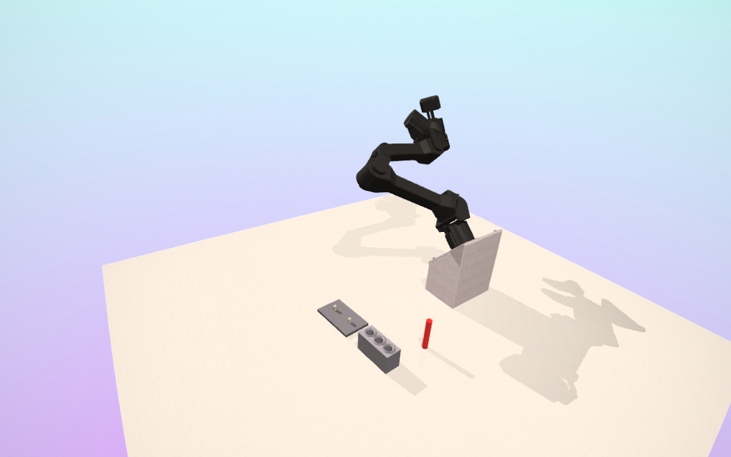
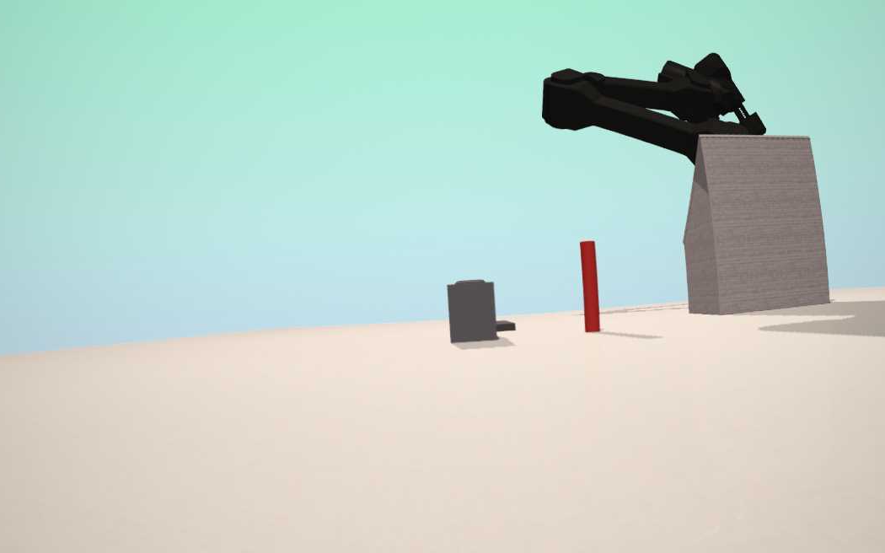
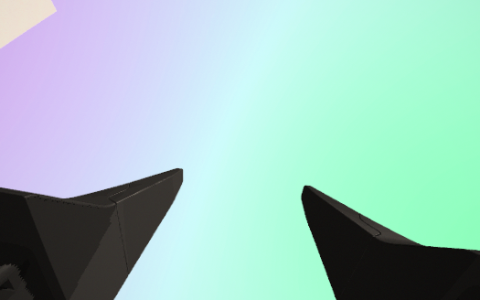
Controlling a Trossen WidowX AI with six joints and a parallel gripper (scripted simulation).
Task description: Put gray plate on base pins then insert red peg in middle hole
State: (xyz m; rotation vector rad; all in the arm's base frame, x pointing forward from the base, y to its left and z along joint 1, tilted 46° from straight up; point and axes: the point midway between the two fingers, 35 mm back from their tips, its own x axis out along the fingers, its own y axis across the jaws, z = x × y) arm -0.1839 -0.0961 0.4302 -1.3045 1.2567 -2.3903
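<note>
The gray plate is 530 mm to the left of my gripper tip, 510 mm ahead of it and 360 mm below it. Also, from my gripper tip: red peg 550 mm to the left, 390 mm ahead, 360 mm below; then gray base 520 mm ahead, 390 mm below, 380 mm to the left.
</note>
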